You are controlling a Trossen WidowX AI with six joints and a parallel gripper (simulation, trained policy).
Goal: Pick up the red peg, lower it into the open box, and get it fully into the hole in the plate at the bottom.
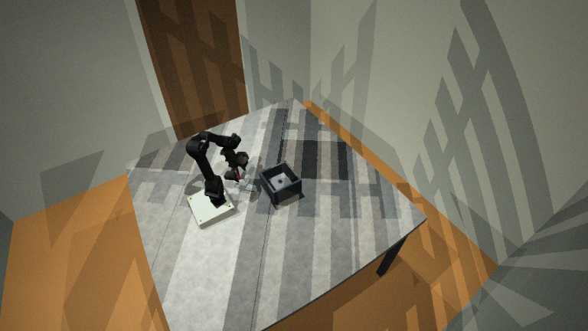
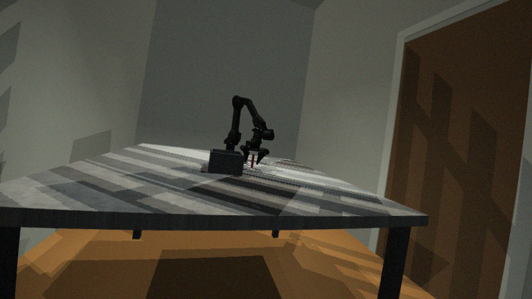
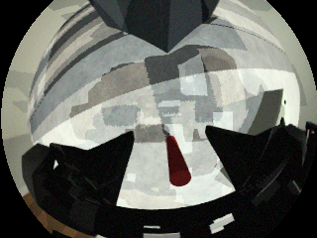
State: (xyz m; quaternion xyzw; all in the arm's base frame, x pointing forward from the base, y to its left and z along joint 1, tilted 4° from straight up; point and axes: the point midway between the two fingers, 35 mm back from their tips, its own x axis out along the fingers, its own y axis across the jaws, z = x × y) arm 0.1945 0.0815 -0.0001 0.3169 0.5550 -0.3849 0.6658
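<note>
Right now my gripper tip is 11 cm short of the pale plate, 19 cm to the left of it and 2 cm below it. From my gripper tip the other things lie so: red peg (1 cm behind, 2 cm to the left, 1 cm above); then dark box (11 cm ahead, 19 cm to the right).
</note>
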